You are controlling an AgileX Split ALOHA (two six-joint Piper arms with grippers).
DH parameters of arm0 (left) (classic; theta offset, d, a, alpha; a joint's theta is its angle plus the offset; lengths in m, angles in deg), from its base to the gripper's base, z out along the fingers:
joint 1: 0 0.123 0 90
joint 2: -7.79 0 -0.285 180
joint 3: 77.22 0 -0.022 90
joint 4: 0 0.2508 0 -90
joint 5: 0 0 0.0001 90
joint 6: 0 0.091 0 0
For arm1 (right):
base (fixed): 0 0 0 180
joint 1: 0 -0.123 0 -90
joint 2: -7.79 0 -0.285 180
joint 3: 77.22 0 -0.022 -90
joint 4: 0 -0.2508 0 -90
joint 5: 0 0 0.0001 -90
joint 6: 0 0.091 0 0
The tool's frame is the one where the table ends.
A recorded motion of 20 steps. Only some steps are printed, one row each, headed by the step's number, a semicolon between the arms.
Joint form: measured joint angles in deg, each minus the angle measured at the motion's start. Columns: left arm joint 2, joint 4, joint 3, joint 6, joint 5, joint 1; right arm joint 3, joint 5, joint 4, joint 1, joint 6, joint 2.
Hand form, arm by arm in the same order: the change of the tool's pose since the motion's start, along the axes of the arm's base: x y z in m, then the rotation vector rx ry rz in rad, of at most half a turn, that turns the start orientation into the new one. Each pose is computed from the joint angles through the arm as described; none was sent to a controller.
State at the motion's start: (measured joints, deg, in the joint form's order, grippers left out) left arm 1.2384 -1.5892 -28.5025 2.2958 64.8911 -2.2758; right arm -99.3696 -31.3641 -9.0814 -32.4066 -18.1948 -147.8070
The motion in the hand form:
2: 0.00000 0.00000 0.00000 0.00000 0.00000 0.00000; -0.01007 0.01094 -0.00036 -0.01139 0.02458 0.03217
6: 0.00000 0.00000 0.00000 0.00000 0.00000 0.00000; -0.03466 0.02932 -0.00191 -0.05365 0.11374 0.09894
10: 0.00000 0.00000 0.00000 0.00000 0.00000 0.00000; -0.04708 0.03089 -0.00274 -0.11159 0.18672 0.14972
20: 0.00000 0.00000 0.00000 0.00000 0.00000 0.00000; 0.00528 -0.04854 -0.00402 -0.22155 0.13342 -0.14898
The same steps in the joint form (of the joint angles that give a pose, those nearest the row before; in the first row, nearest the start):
2: 0.00 0.00 0.00 0.00 0.00 0.00; -0.06 -1.62 -0.07 -1.70 0.00 0.00
6: 0.00 0.00 0.00 0.00 0.00 0.00; -0.07 -7.28 -0.60 -5.04 -0.19 0.00
10: 0.00 0.00 0.00 0.00 0.00 0.00; -0.06 -12.71 0.30 -6.12 -0.85 0.00
20: 0.00 0.00 0.00 0.00 0.00 0.00; -0.07 -12.70 13.36 3.93 14.30 -0.11

